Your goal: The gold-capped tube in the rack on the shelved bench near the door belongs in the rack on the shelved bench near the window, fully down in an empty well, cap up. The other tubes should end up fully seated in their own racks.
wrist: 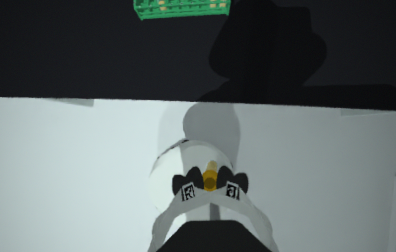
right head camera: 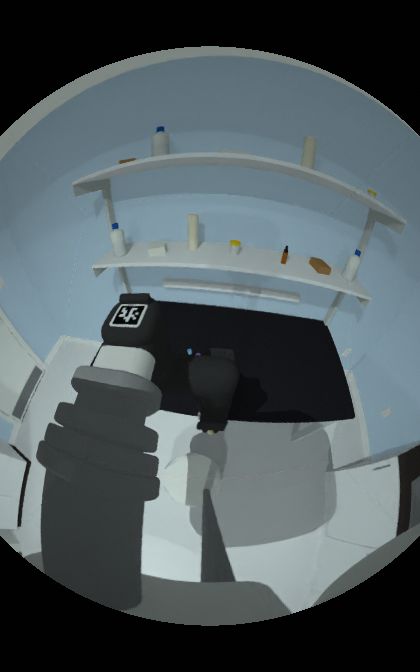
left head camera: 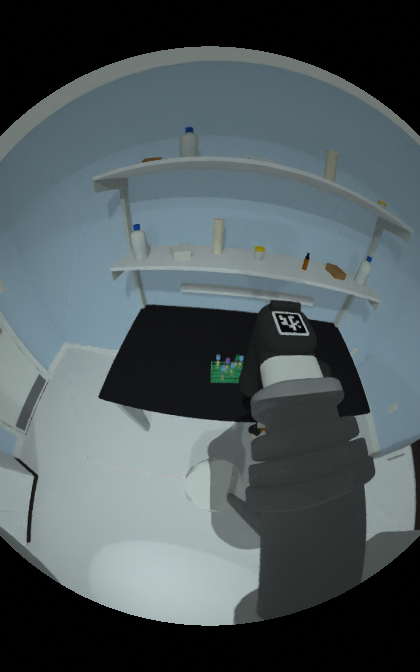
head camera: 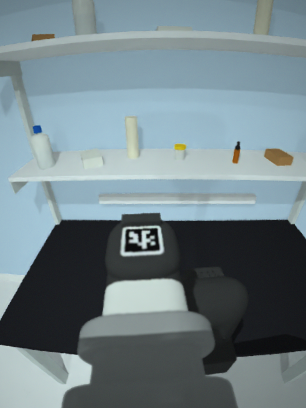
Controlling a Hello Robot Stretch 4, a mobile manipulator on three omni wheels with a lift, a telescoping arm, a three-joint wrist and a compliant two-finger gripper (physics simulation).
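Frame: origin at the robot's base, x ahead, y left, z up, level; metres.
Where they show: gripper, fingertip midpoint: [wrist: 209,180] [left head camera: 259,430]; robot's base, origin of the base link: [right head camera: 192,478] [left head camera: 213,483].
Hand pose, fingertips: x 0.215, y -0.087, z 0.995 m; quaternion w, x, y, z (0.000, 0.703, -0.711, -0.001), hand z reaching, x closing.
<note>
Things, the pixels of their centre, and the offset from my fingertips. Level surfaces: height alone.
- gold-capped tube, body centre: [wrist: 211,172] 0.002 m right, 0.003 m ahead, 0.030 m down
- black bench top, its level: 0.260 m down
- green rack, body centre: [left head camera: 230,372] 0.041 m left, 0.351 m ahead, 0.232 m down
- purple-capped tube, body centre: [right head camera: 198,361] [left head camera: 226,366] 0.063 m left, 0.363 m ahead, 0.197 m down
- lower shelf, its level: 0.197 m up
- blue-capped bottle, body centre: [head camera: 42,146] [left head camera: 138,240] [right head camera: 117,239] 0.510 m left, 0.727 m ahead, 0.286 m up
- cream cylinder, body centre: [head camera: 132,137] [left head camera: 217,235] [right head camera: 192,231] 0.124 m left, 0.777 m ahead, 0.286 m up
- yellow-lidded jar, body centre: [head camera: 179,152] [right head camera: 234,246] [left head camera: 258,252] 0.082 m right, 0.734 m ahead, 0.227 m up
- orange bottle, body centre: [head camera: 236,152] [right head camera: 284,254] 0.319 m right, 0.676 m ahead, 0.242 m up
My gripper [wrist: 209,180] is shut on the gold-capped tube [wrist: 210,184], cap facing the wrist camera. It holds the tube over the floor, off the front edge of the black bench top [head camera: 270,250] [left head camera: 165,350] [right head camera: 290,350] [wrist: 75,50]. A bit of gold shows beside the dark fingertips in the left head view. The fingertips are hidden in the head view. The green rack [left head camera: 216,379] [wrist: 180,16] stands on the bench, its near edge at the top of the wrist view. It holds several blue-capped tubes and a purple-capped tube [left head camera: 228,360] [right head camera: 198,354]. The other bench's rack does not show.
A lower shelf [head camera: 160,172] [left head camera: 200,265] [right head camera: 175,260] above the bench bears a blue-capped bottle [head camera: 43,150], a cream cylinder [head camera: 132,137], a yellow-lidded jar [head camera: 180,152] and an orange bottle [head camera: 236,154]. A round white object [left head camera: 198,485] [right head camera: 176,480] [wrist: 167,175] lies on the floor below the gripper.
</note>
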